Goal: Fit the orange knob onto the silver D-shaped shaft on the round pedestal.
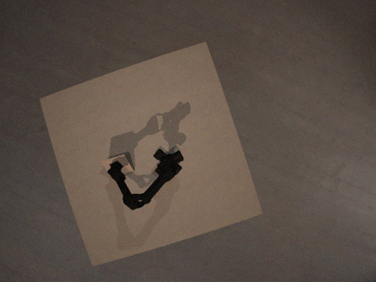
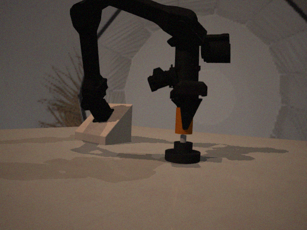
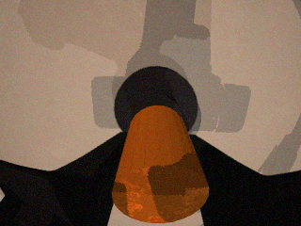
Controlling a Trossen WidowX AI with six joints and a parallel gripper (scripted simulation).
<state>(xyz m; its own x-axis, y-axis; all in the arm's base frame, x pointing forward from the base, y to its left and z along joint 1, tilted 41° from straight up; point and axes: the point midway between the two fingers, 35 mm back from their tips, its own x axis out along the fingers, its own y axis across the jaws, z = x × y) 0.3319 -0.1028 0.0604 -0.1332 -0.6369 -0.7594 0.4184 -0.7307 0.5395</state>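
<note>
The black round pedestal is 4 cm below my gripper tip. The rest, counted from my gripper tip: orange knob: 3 cm above.
</note>
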